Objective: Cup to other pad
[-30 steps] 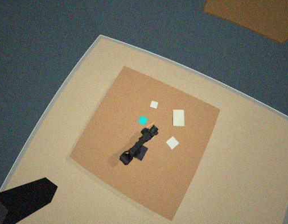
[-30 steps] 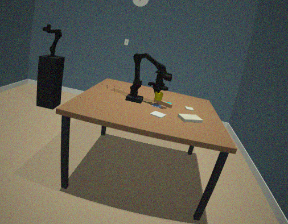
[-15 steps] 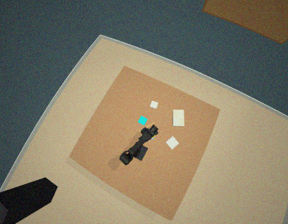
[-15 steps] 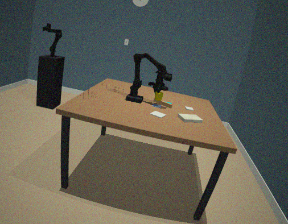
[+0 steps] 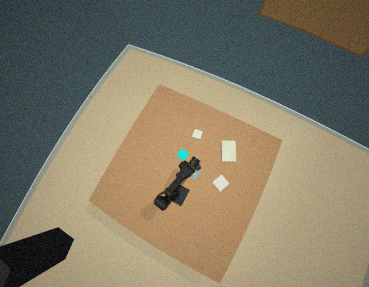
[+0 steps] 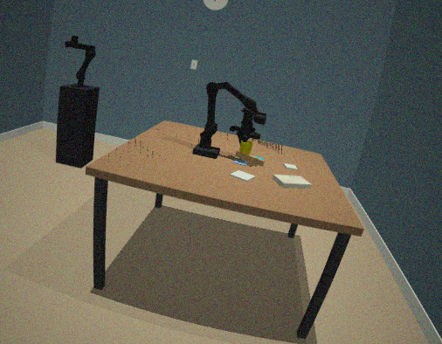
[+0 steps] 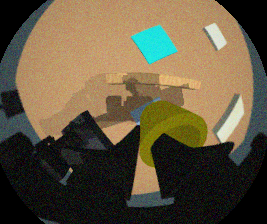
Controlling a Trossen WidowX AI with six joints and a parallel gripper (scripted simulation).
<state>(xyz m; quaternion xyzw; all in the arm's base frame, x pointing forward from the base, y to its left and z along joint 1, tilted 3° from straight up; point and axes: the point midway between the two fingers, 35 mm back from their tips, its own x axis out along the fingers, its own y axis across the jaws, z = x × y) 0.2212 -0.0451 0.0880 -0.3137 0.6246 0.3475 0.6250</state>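
Right now my gripper tip is 12 cm short of the cyan pad, 11 cm to the right of it and 10 cm above it. Also, from my gripper tip: slab (29 cm ahead, 24 cm to the right, 8 cm below); yellow cup (2 cm ahead, 2 cm to the right).
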